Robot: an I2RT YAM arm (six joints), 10 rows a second.
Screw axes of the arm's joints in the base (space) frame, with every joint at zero. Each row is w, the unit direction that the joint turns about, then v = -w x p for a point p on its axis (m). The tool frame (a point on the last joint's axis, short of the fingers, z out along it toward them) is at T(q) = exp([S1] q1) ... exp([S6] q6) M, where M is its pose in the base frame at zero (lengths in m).
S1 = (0, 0, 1, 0, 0, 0)
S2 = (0, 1, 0, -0.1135, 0, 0.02)
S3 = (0, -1, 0, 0.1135, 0, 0.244)
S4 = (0, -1, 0, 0.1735, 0, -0.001)
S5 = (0, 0, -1, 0, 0.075, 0)
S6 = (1, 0, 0, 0, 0.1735, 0)
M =
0 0 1 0.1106
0 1 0 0
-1 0 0 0.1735
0 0 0 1
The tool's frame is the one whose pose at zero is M.
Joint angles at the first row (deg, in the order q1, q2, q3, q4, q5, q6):
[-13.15 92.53 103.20 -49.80 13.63 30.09]
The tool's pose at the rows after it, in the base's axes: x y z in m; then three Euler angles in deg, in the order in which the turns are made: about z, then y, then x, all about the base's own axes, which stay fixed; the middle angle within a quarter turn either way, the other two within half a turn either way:
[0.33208, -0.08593, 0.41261, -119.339, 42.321, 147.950]
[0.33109, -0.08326, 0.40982, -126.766, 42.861, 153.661]
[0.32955, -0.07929, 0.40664, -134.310, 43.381, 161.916]
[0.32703, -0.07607, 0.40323, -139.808, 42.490, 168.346]
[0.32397, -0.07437, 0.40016, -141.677, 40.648, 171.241]
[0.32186, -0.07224, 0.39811, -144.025, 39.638, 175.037]
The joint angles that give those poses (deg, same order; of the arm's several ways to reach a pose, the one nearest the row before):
[-13.15 92.29 103.20 -50.98 13.24 28.64]
[-13.15 92.31 103.20 -52.62 9.32 25.41]
[-13.15 92.31 103.19 -54.70 3.64 23.75]
[-13.15 92.31 103.18 -57.10 -0.49 22.70]
[-13.15 92.31 103.18 -59.48 -2.04 22.70]
[-13.15 92.31 103.17 -61.19 -4.60 22.70]

